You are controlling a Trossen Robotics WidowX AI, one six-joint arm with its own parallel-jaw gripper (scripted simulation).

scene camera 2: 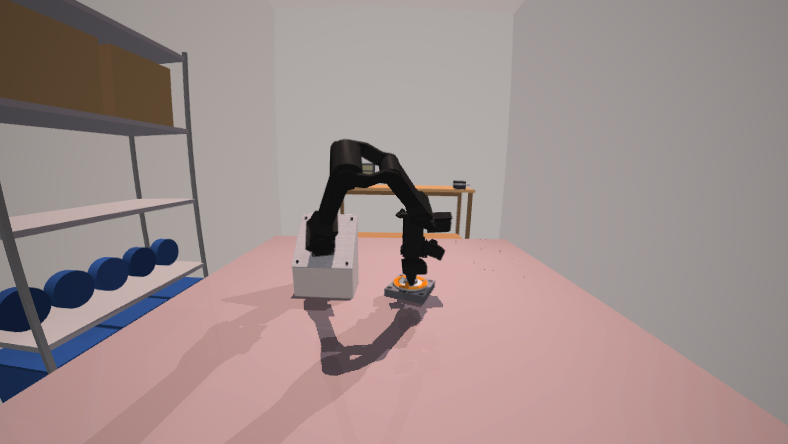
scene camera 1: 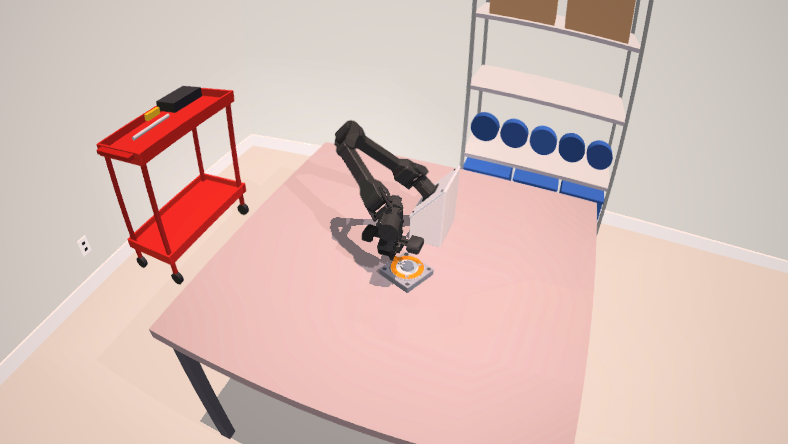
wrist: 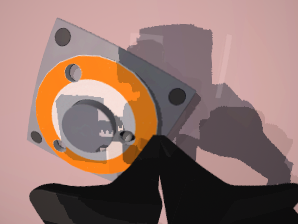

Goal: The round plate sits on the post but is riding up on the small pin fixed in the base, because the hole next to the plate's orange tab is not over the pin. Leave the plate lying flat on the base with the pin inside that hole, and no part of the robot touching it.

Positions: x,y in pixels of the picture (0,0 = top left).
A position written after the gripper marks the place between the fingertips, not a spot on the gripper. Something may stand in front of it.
The gripper shows in scene camera 2 (pixel 411 285), in scene camera 1 (pixel 391 259) and in the wrist view (pixel 157 140).
